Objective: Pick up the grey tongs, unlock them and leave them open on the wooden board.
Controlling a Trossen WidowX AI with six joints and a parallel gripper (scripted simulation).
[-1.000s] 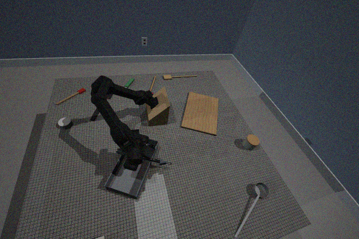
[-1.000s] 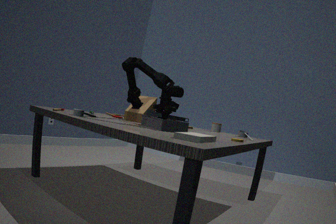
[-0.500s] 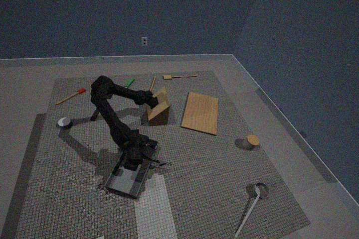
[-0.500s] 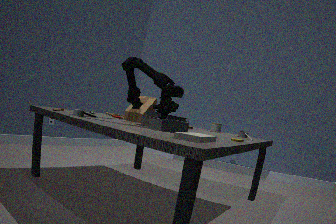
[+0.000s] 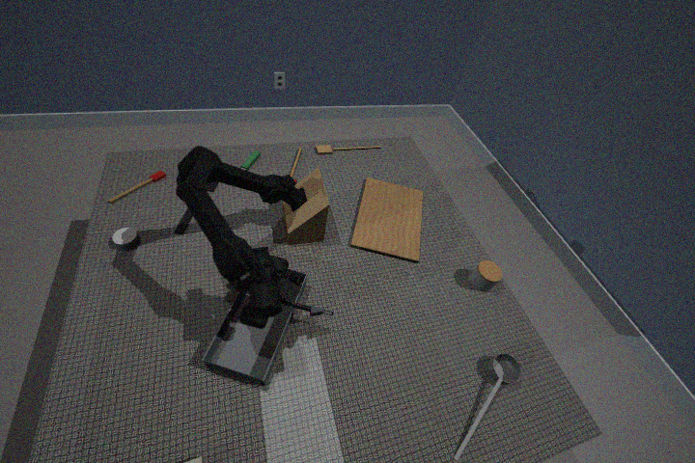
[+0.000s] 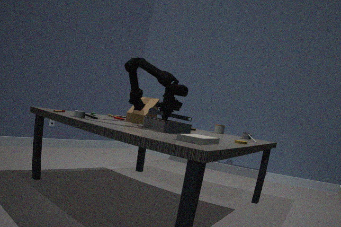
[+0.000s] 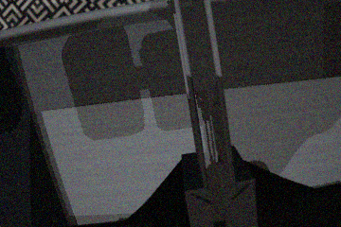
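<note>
Right now the roasting tin is 30 mm ahead of my gripper tip, 20 mm to the right of it and 20 mm below it. Also, from my gripper tip: black spatula 490 mm behind, 170 mm to the right, 50 mm below; wooden board 280 mm behind, 490 mm to the left, 40 mm below; white disc 310 mm behind, 380 mm to the right, 30 mm below.
</note>
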